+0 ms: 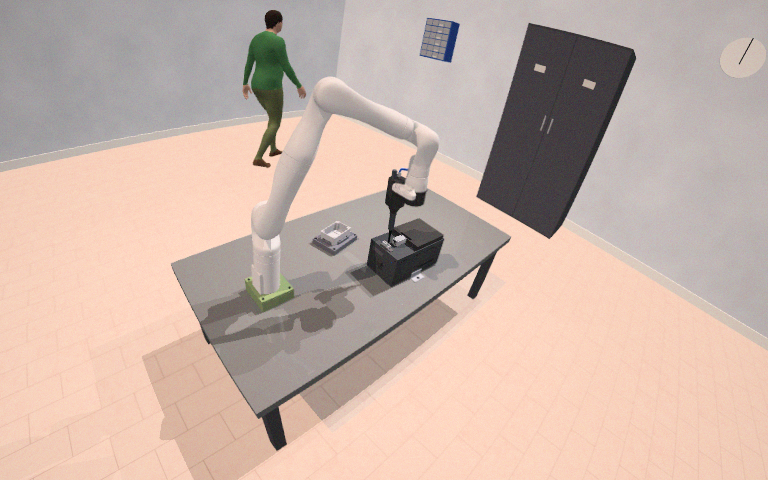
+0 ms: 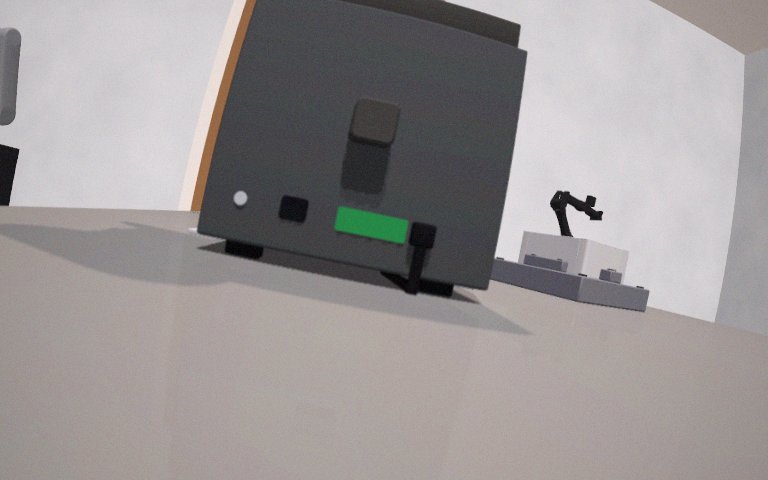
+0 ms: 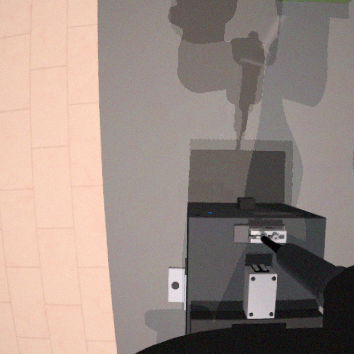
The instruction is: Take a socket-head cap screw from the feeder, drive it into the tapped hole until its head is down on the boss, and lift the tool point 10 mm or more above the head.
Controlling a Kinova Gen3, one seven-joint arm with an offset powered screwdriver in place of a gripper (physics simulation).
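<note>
The black screw feeder (image 1: 404, 263) (image 2: 453, 141) (image 3: 215, 265) stands on the table. My screwdriver's tool point (image 1: 389, 243) (image 3: 263, 239) is down at the small silver pick-up nest (image 3: 281, 236) on the feeder's top. Whether it touches a screw there is too small to tell. No screw can be made out on the tip. A pale open-topped housing (image 1: 335, 230) (image 2: 603, 257) sits on a grey fixture plate (image 1: 334, 246) (image 2: 611, 297), apart from the tool. Its tapped hole and boss cannot be made out.
A silver block (image 1: 399, 239) (image 3: 260, 295) stands on the feeder beside the nest. A white tab (image 1: 417, 277) (image 3: 174, 295) is at its side. The green arm base (image 1: 269, 294) is on the table (image 1: 334, 322). A person (image 1: 269, 59) is beyond the table, near a dark cabinet (image 1: 555, 118).
</note>
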